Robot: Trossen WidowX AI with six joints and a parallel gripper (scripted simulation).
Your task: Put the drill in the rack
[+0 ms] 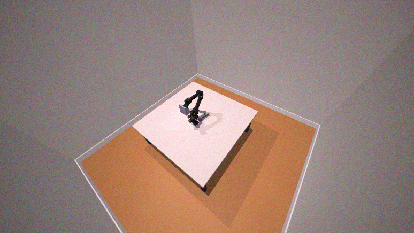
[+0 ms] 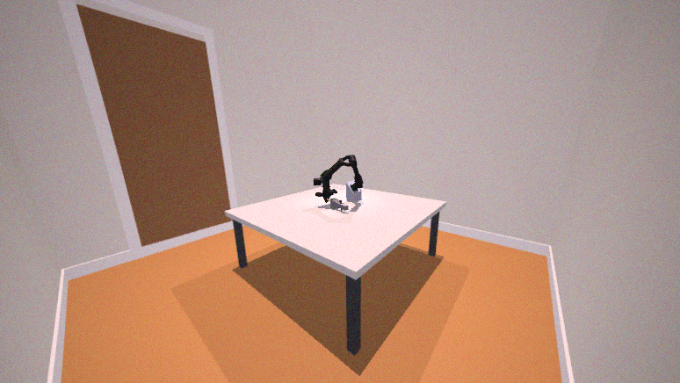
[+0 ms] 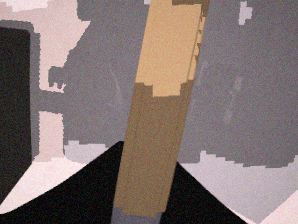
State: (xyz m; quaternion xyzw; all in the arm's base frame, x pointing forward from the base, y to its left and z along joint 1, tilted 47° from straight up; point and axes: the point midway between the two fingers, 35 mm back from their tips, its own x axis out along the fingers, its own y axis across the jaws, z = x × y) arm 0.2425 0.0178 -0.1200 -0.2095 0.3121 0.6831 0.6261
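The drill is 40 mm to the left of my gripper tip and 30 mm above it. The rest, counted from my gripper tip: key 20 mm ahead, 200 mm to the left, 30 mm above; then dark box 70 mm behind, 10 mm to the left.
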